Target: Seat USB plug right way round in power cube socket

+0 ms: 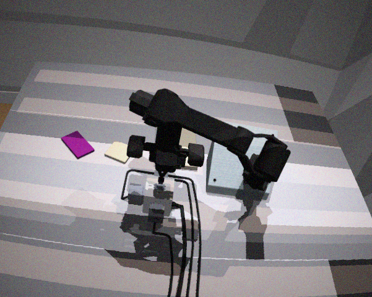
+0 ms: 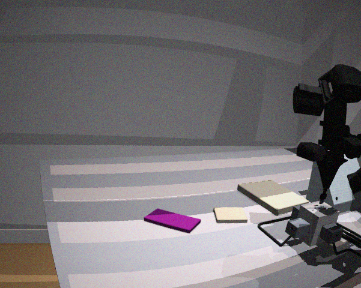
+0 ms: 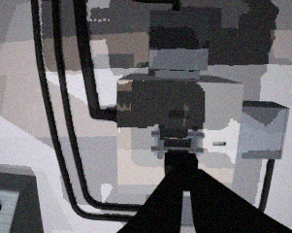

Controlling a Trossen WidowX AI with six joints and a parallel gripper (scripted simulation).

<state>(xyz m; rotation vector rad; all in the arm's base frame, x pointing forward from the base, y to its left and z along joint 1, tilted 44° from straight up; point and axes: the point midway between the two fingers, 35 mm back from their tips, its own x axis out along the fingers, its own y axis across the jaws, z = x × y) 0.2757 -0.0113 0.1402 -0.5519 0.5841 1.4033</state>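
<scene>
Now: the dark USB plug 20 mm below my gripper tip. Also, from my gripper tip: tan tile (200 mm to the right, 130 mm ahead, 120 mm below); purple card (270 mm ahead, 210 mm to the right, 120 mm below); tan board (250 mm to the right, 120 mm below, 50 mm behind).
</scene>
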